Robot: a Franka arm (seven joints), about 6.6 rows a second.
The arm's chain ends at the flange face. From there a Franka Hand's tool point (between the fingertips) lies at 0.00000 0.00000 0.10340 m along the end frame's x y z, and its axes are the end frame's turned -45 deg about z.
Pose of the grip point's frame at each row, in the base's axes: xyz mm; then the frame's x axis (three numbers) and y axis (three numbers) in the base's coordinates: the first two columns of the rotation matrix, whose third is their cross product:
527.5 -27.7 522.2 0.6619 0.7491 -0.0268 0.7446 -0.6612 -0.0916
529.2 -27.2 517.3 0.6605 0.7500 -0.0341 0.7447 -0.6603 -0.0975
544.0 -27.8 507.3 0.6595 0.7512 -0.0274 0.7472 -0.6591 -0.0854
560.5 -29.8 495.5 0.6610 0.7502 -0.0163 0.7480 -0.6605 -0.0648
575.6 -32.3 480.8 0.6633 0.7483 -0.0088 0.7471 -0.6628 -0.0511
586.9 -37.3 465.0 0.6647 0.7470 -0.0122 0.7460 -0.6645 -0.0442
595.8 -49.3 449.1 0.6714 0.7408 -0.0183 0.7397 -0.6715 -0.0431
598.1 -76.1 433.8 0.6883 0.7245 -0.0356 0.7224 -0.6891 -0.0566
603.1 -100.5 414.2 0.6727 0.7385 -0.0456 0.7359 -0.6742 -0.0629
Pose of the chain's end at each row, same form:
536.4 -31.9 625.1 0.9945 0.0622 -0.0837 0.0585 -0.9972 -0.0458
539.1 -31.2 620.1 0.9936 0.0634 -0.0931 0.0595 -0.9972 -0.0448
552.5 -31.5 610.3 0.9947 0.0651 -0.0798 0.0620 -0.9972 -0.0410
566.6 -33.0 598.7 0.9963 0.0634 -0.0573 0.0615 -0.9975 -0.0343
580.2 -35.1 584.1 0.9973 0.0605 -0.0424 0.0593 -0.9978 -0.0299
591.2 -39.4 568.3 0.9975 0.0583 -0.0399 0.0575 -0.9981 -0.0226
600.4 -50.9 552.4 0.9978 0.0490 -0.0434 0.0483 -0.9986 -0.0175
604.9 -77.5 537.0 0.9975 0.0250 -0.0652 0.0241 -0.9996 -0.0148
611.1 -101.4 517.3 0.9960 0.0455 -0.0767 0.0447 -0.9989 -0.0122

